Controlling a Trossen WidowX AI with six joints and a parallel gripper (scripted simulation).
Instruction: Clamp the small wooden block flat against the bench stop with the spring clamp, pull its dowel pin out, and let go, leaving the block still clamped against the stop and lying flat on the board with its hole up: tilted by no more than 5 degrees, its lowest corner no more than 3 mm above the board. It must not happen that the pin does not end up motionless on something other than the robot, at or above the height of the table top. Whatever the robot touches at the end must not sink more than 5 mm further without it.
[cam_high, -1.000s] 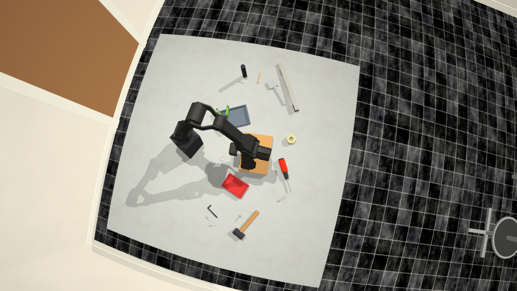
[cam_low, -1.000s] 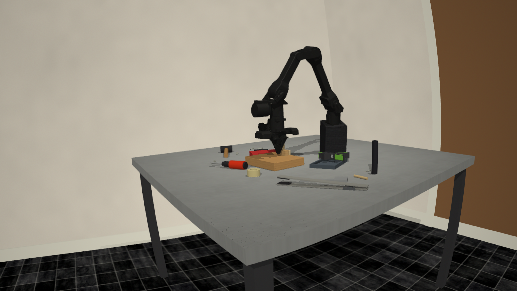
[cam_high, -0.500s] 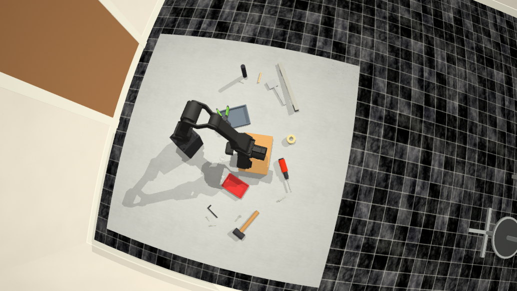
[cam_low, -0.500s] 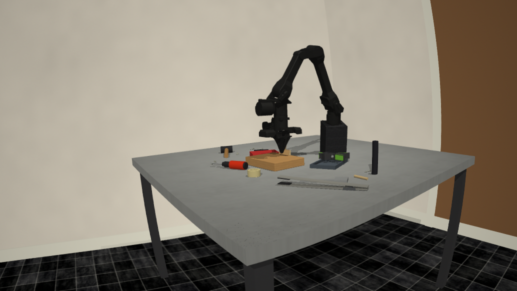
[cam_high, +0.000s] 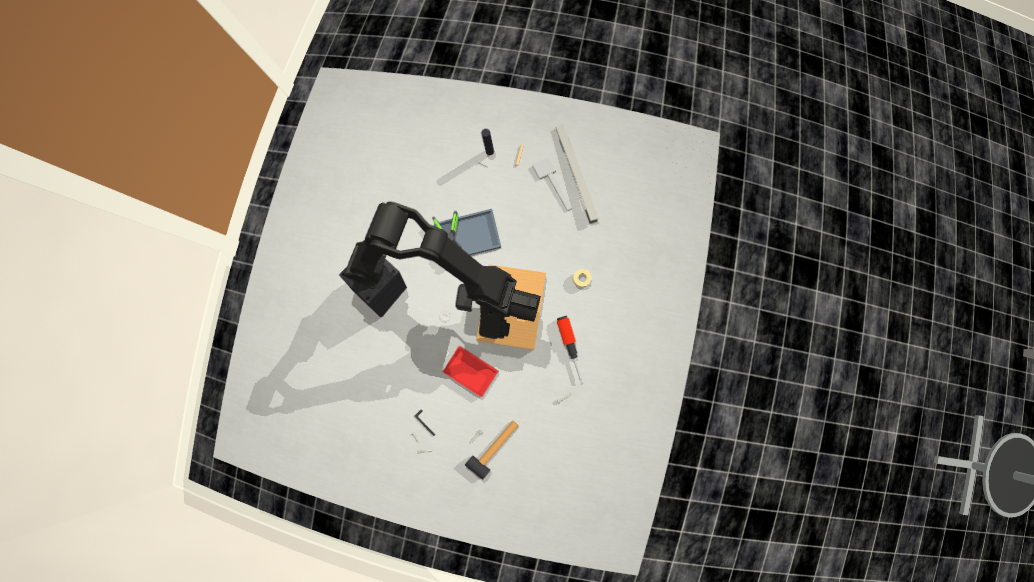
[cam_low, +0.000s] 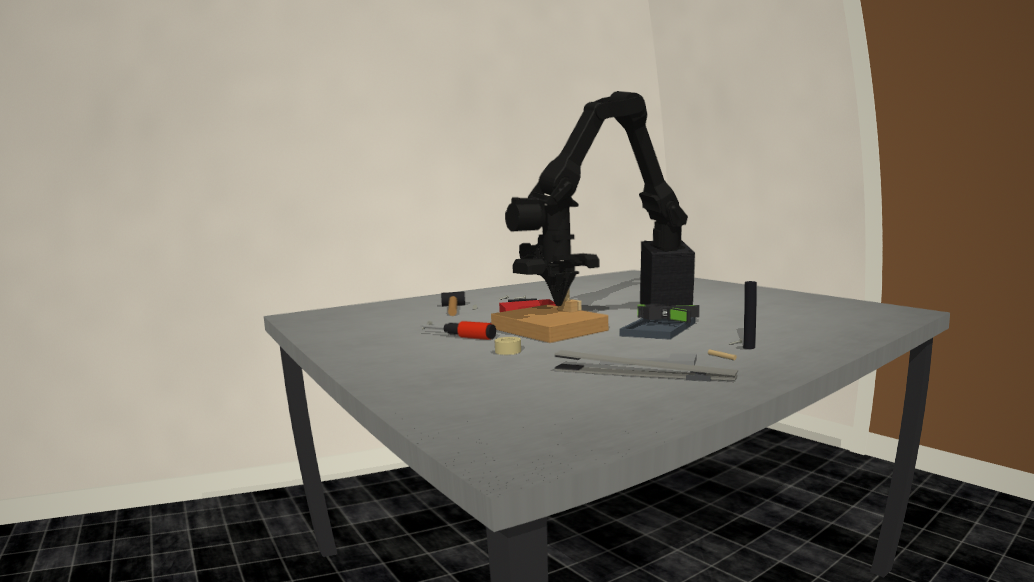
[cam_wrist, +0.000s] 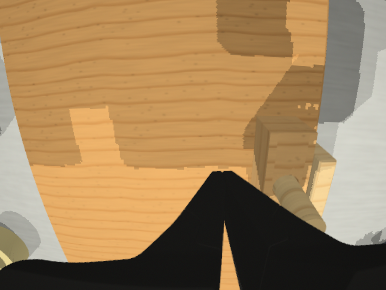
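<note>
My hand is 20 mm past the dowel pin, 10 mm to the left of it and 30 mm above it. From my hand the other things lie so: small wooden block: 20 mm behind, 10 mm to the right, 40 mm below; then wooden board: 30 mm ahead, 10 mm to the left, 70 mm below; then wooden stop: 40 mm behind, 40 mm below.
</note>
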